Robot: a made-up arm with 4 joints. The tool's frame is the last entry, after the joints.
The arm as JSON. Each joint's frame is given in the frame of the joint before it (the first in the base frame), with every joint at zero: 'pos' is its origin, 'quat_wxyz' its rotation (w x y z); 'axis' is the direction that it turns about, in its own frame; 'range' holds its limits. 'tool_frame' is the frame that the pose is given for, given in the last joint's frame.
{
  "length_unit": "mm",
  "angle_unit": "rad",
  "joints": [
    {
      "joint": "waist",
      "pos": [
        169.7,
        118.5,
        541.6
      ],
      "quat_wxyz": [
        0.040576,
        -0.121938,
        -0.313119,
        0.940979
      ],
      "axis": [
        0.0,
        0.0,
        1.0
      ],
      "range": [
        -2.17,
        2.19
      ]
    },
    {
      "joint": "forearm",
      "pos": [
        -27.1,
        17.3,
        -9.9
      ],
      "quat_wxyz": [
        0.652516,
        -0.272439,
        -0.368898,
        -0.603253
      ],
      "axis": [
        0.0,
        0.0,
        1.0
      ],
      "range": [
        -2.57,
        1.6
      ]
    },
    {
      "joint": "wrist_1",
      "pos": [
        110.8,
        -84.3,
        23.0
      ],
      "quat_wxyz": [
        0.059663,
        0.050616,
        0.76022,
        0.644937
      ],
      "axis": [
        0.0,
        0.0,
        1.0
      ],
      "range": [
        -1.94,
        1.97
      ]
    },
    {
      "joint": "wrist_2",
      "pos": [
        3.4,
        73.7,
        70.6
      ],
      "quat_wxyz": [
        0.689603,
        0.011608,
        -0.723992,
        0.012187
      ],
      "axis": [
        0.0,
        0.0,
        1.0
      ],
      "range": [
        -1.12,
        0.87
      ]
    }
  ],
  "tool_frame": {
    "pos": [
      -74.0,
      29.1,
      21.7
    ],
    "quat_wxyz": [
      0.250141,
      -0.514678,
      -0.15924,
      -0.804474
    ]
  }
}
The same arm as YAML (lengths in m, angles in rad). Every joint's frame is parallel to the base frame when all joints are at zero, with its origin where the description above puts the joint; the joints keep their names.
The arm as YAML. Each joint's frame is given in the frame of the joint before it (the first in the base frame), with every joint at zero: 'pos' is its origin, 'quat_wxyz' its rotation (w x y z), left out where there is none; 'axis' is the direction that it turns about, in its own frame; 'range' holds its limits. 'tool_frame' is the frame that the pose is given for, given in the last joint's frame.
length_unit: m
angle_unit: rad
joints:
  - joint: waist
    pos: [0.1697, 0.1185, 0.5416]
    axis: [-0.254892, -0.579381, 0.774175]
    range: [-2.17, 2.19]
  - joint: forearm
    pos: [0.0287, -0.0123, -0.0125]
    axis: [0.0, -1.0, 0.0]
    range: [-2.57, 1.6]
  - joint: wrist_1
    pos: [0.0596, -0.023, 0.1258]
    axis: [-0.985758, 0.160993, -0.048598]
    range: [-1.94, 1.97]
  - joint: wrist_2
    pos: [-0.0812, -0.0613, -0.0093]
    axis: [0.0, 0.0, 1.0]
    range: [-1.12, 0.87]
tool_frame:
  pos: [0.0684, -0.0405, 0.0217]
  quat_wxyz: [0.821915, 0.117533, -0.525772, 0.184949]

